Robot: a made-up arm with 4 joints.
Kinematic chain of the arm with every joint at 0, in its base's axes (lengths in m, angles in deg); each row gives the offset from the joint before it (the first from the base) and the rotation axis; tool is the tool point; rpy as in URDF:
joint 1: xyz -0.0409 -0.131 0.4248 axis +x
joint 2: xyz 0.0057 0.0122 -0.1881 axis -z
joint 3: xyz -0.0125 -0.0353 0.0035 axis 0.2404 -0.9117 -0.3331
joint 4: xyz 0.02 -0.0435 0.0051 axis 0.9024 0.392 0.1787
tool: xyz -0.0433 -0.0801 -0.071 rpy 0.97 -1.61 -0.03
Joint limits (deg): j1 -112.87..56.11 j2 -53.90..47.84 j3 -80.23..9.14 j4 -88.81..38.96
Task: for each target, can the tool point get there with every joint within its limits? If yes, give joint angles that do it. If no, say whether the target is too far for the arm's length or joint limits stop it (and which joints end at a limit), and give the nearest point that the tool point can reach.
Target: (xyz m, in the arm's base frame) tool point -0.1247 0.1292 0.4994
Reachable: no: joint limits stop it (at a limit: joint 1, joint 2, joint 4) | nearest point -0.1813 0.0495 0.2748 | short by 0.245 m
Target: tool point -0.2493 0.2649 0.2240
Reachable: no: too far | nearest point -0.1488 0.0836 0.2483 | short by 0.209 m
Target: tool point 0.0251 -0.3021 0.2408
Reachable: yes | joints -1.61 -27.10 -10.40 -42.47
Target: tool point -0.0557 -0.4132 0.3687
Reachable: yes | joints -48.76 -9.78 -13.63 14.11
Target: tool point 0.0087 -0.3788 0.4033
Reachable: yes | joints -44.17 -17.57 -64.95 -8.26
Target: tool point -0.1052 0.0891 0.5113
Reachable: no: joint limits stop it (at a limit: joint 1, joint 2, joint 4) | nearest point -0.1868 0.0324 0.2815 | short by 0.250 m
